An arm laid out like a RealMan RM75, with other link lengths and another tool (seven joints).
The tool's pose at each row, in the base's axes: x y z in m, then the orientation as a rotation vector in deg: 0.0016 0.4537 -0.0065 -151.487 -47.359 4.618; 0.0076 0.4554 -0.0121 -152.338 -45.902 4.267; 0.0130 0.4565 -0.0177 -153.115 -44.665 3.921; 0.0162 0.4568 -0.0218 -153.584 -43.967 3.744; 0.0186 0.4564 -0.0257 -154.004 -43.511 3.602; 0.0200 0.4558 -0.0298 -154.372 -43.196 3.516; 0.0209 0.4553 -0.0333 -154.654 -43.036 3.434
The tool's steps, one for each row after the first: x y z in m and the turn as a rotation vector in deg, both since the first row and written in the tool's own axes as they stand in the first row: 0.0056 0.0040 0.0048 -0.466 0.343 1.108; 0.0104 0.0081 0.0095 -0.933 0.648 2.052; 0.0130 0.0111 0.0129 -1.226 0.799 2.592; 0.0145 0.0141 0.0160 -1.529 0.888 2.966; 0.0151 0.0168 0.0194 -1.810 0.922 3.242; 0.0154 0.0189 0.0223 -2.048 0.942 3.397
